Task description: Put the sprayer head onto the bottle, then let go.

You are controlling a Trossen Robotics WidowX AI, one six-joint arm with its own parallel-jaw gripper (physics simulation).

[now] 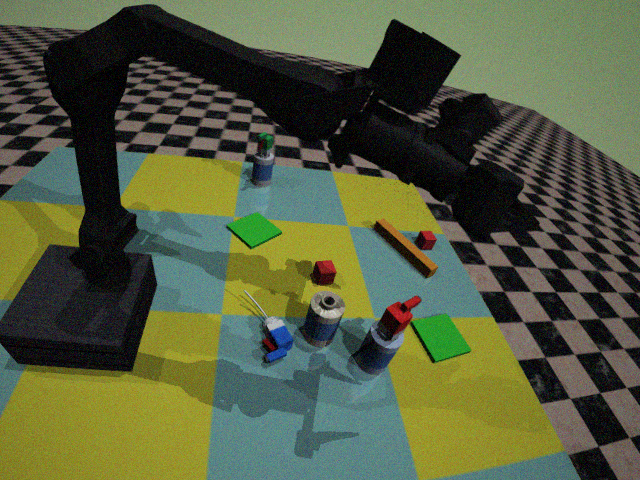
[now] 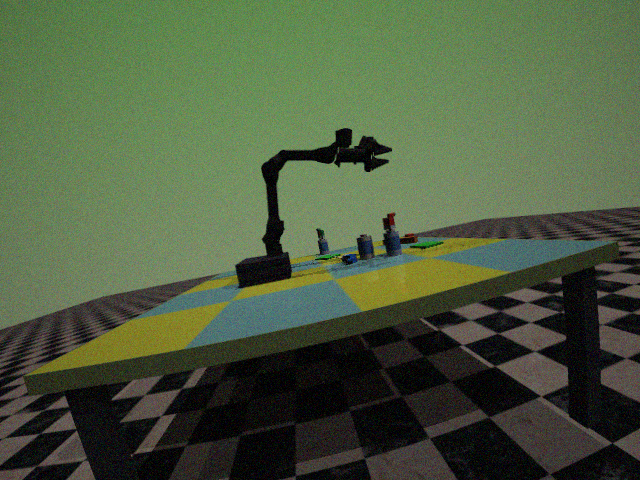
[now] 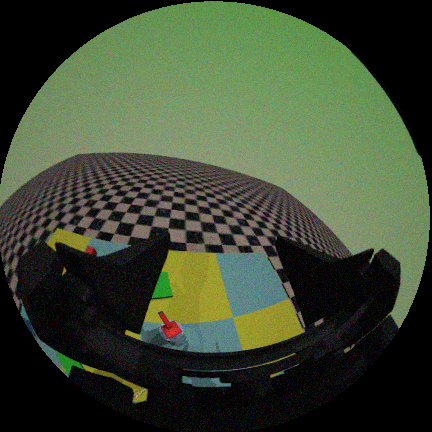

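Pixels of known places: gripper, fingertip midpoint: (image 1: 515,210) (image 2: 390,155) (image 3: 225,240); arm's base, link origin: (image 1: 109,277) (image 2: 274,255).
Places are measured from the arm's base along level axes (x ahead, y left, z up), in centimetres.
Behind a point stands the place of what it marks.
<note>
A red sprayer head (image 1: 397,317) {x 47.3, y -15.8, z 6.7 cm} (image 2: 391,221) {x 48.5, y -16.6, z 4.9 cm} (image 3: 171,329) {x 48.1, y -14.9, z 6.7 cm} sits upright on a grey-and-blue bottle (image 1: 376,352) {x 46.0, y -17.0, z -1.8 cm} (image 2: 392,243) {x 46.7, y -17.5, z -3.9 cm}. A second bottle (image 1: 323,322) {x 37.6, y -10.6, z -0.9 cm} (image 2: 364,248) {x 37.2, y -10.3, z -4.2 cm} stands beside it with an open neck. A blue sprayer head (image 1: 279,336) {x 30.3, y -9.9, z -5.5 cm} (image 2: 349,258) {x 29.2, y -12.8, z -6.6 cm} with a white collar and thin white tube lies on the table near the open bottle. A third bottle (image 1: 262,169) {x 31.3, y 46.5, z -2.7 cm} (image 2: 323,246) {x 31.1, y 46.6, z -3.8 cm} with a green head (image 1: 265,141) {x 31.5, y 47.7, z 6.0 cm} stands at the back. My gripper (image 2: 389,156) {x 52.2, y -19.3, z 30.8 cm} (image 3: 225,240) {x 52.2, y -19.3, z 30.8 cm} is open and empty, high above the table and well apart from the red head.
Two red cubes (image 1: 324,272) {x 42.3, y 5.6, z -5.1 cm} (image 1: 427,240) {x 75.6, y 17.3, z -5.4 cm} and an orange bar (image 1: 405,249) {x 67.8, y 14.8, z -6.6 cm} lie on the checkered table (image 1: 279,439) {x 28.4, y -27.0, z -9.0 cm} (image 2: 289,294) {x 2.2, y -40.1, z -9.0 cm}. Green tiles (image 1: 254,229) {x 28.1, y 24.0, z -8.0 cm} (image 1: 440,337) {x 65.5, y -12.1, z -8.0 cm} lie near the back bottle and to the right of the red-headed bottle.
</note>
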